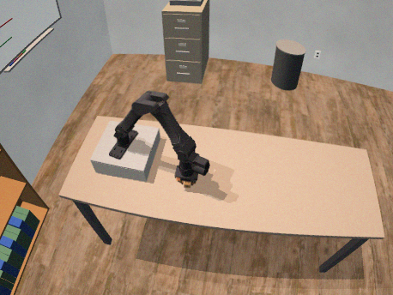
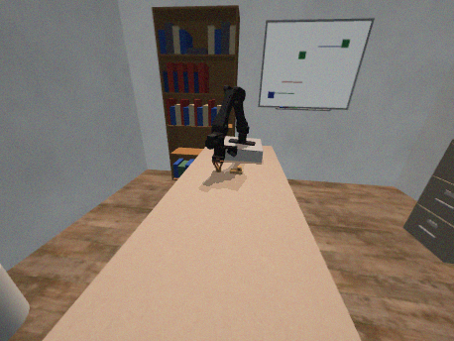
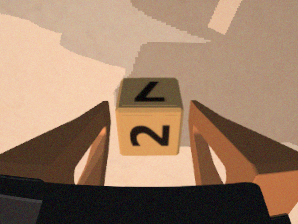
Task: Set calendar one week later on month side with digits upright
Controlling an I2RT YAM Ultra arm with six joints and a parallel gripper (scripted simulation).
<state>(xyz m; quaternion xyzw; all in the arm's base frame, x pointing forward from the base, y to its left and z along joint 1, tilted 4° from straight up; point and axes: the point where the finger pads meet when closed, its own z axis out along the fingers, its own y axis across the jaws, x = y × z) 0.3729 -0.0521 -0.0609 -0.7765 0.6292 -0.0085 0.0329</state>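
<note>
The wooden digit cube is 3 cm behind my hand, 12 cm to the left of it and 1 cm above it. Also, from my hand: calendar tray: 2 cm behind, 10 cm to the left, 1 cm below.
</note>
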